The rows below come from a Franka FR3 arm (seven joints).
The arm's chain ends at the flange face. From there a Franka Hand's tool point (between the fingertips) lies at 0.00 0.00 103.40 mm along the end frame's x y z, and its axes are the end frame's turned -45 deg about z.
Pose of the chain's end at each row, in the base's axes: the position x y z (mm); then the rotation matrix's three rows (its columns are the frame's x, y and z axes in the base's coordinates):
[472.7, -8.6, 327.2], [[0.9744, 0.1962, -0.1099], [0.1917, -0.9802, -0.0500], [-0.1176, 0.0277, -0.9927]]
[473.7, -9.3, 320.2], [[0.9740, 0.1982, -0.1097], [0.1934, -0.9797, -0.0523], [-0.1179, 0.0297, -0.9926]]
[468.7, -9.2, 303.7], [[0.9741, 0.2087, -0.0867], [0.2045, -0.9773, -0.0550], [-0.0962, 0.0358, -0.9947]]
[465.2, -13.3, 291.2], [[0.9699, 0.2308, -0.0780], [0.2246, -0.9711, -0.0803], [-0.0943, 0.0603, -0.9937]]
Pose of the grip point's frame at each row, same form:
[461.3, -13.8, 224.6], [[0.5503, 0.8277, -0.1099], [0.8287, -0.5576, -0.0500], [-0.1027, -0.0636, -0.9927]]
[462.4, -14.7, 217.6], [[0.5486, 0.8289, -0.1097], [0.8295, -0.5560, -0.0523], [-0.1044, -0.0624, -0.9926]]
[459.7, -14.9, 200.8], [[0.5412, 0.8364, -0.0867], [0.8357, -0.5465, -0.0550], [-0.0933, -0.0427, -0.9947]]
[457.1, -21.6, 188.5], [[0.5226, 0.8490, -0.0780], [0.8455, -0.5279, -0.0803], [-0.1093, -0.0240, -0.9937]]

